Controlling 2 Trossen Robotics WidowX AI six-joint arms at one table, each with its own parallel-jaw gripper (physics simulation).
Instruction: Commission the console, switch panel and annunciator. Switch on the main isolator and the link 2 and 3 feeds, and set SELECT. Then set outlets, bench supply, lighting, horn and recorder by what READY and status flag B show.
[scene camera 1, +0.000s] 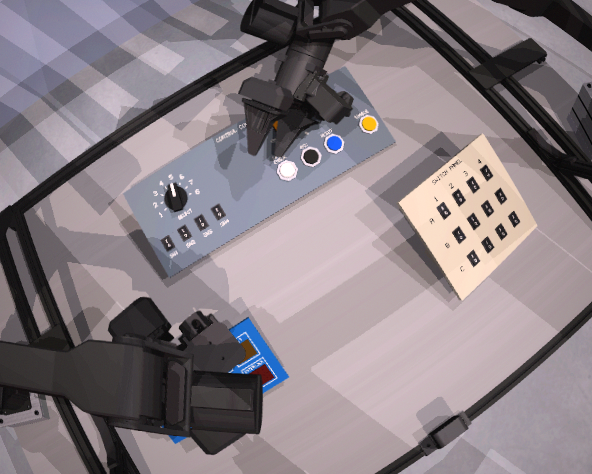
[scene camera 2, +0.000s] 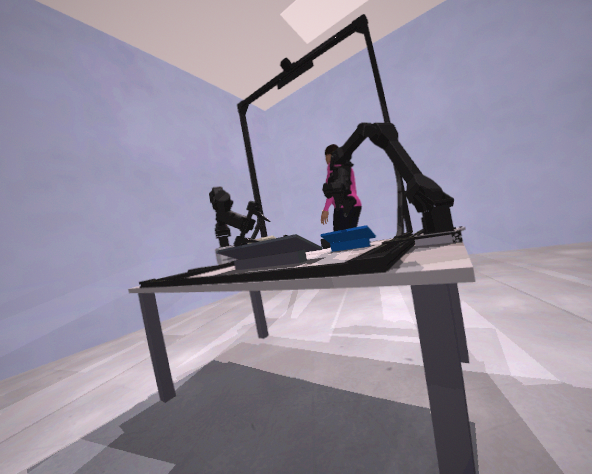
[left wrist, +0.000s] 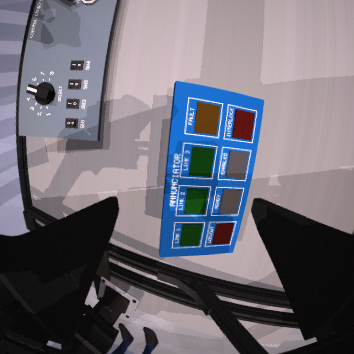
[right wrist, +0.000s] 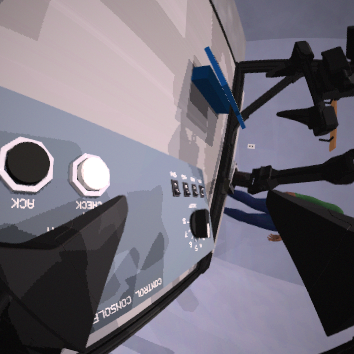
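Seen in the pictures: left gripper, fingertip midpoint: (scene camera 2: 341, 214) (left wrist: 185, 204) (right wrist: 270, 93); right gripper, fingertip midpoint: (scene camera 1: 265, 155) (scene camera 2: 266, 232) (right wrist: 197, 199); left arm's base at its link origin: (scene camera 1: 14, 394) (scene camera 2: 439, 231) (left wrist: 115, 299) (right wrist: 234, 177); right arm's base at its link origin: (scene camera 2: 224, 247).
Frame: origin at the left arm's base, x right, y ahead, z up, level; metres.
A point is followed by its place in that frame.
The grey-blue console (scene camera 1: 250, 187) @[y 0.497, x -0.197, z 0.028 m] (left wrist: 65, 45) @[y 0.466, x -0.207, z 0.036 m] (right wrist: 145, 200) @[y 0.494, x -0.206, z 0.033 m] carries the SELECT knob (scene camera 1: 175, 197) @[y 0.387, x -0.203, z 0.064 m] (left wrist: 44, 93) @[y 0.386, x -0.191, z 0.059 m] (right wrist: 200, 223) @[y 0.393, x -0.209, z 0.057 m], its pointer around 4 to 5, and rockers SW1 to SW4. The blue annunciator (scene camera 1: 280, 372) @[y 0.457, x 0.080, z 0.014 m] (left wrist: 172, 140) @[y 0.387, x 0.021, z 0.053 m] (right wrist: 227, 95) @[y 0.411, x 0.008, z 0.048 m] shows dark green LINK windows, LINK 2 slightly brighter, grey READY and ENABLED, dark red LOCKOUT and INTERLOCK, and brownish FAULT. The cream switch panel (scene camera 1: 425, 210) @[y 0.713, x -0.052, z 0.076 m] has rocker rows A to C, too small to read. My left gripper (left wrist: 185, 204) @[y 0.363, x 0.063, z 0.116 m] is open above the annunciator. My right gripper (scene camera 1: 265, 154) @[y 0.532, x -0.197, z 0.099 m] (right wrist: 197, 199) @[y 0.532, x -0.197, z 0.099 m] is open over the console, covering its status flags.
White (scene camera 1: 287, 170) @[y 0.557, x -0.201, z 0.035 m] (right wrist: 94, 173) @[y 0.558, x -0.203, z 0.035 m], black (scene camera 1: 310, 156) @[y 0.596, x -0.212, z 0.035 m] (right wrist: 27, 162) @[y 0.599, x -0.213, z 0.035 m], blue (scene camera 1: 334, 143) @[y 0.638, x -0.221, z 0.035 m] and yellow (scene camera 1: 369, 124) @[y 0.702, x -0.236, z 0.034 m] buttons line the console's near edge. Black frame rails border the table. A person in pink (scene camera 2: 356, 187) stands behind it.
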